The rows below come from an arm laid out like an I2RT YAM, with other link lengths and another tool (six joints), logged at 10 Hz.
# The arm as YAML. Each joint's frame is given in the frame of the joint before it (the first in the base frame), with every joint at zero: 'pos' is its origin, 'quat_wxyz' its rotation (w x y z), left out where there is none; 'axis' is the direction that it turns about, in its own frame. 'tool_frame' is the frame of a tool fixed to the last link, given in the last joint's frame.
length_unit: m
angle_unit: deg
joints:
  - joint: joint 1
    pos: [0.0, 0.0, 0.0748]
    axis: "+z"
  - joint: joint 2
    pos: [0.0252, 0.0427, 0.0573]
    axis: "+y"
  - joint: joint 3
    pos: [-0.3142, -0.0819, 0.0]
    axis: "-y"
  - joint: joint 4
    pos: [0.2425, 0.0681, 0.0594]
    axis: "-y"
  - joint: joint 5
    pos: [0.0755, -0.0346, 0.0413]
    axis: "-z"
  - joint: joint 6
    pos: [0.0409, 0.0, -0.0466]
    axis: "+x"
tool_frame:
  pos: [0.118, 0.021, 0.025]
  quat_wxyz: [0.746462, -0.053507, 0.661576, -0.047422]
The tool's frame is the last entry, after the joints.
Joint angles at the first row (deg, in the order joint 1, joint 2, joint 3, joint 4, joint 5, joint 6):
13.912 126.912 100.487 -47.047 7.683 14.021
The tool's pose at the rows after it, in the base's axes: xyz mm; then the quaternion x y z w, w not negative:
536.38, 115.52, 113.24, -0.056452, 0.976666, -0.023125, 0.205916
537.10, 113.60, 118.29, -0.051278, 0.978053, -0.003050, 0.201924
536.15, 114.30, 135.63, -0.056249, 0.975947, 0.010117, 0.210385
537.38, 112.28, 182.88, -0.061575, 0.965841, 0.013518, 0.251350
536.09, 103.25, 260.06, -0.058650, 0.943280, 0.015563, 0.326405
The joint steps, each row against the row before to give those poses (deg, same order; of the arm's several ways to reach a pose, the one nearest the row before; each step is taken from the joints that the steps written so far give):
-0.983 0.350 1.486 -1.486 -1.902 -0.087
-0.963 -0.065 1.073 -1.203 -2.557 -0.132
-0.392 -1.553 0.828 -1.157 -1.508 -0.873
-0.262 -4.218 1.773 -1.139 0.087 -1.049
-0.810 -6.666 2.621 -0.304 0.481 -0.897

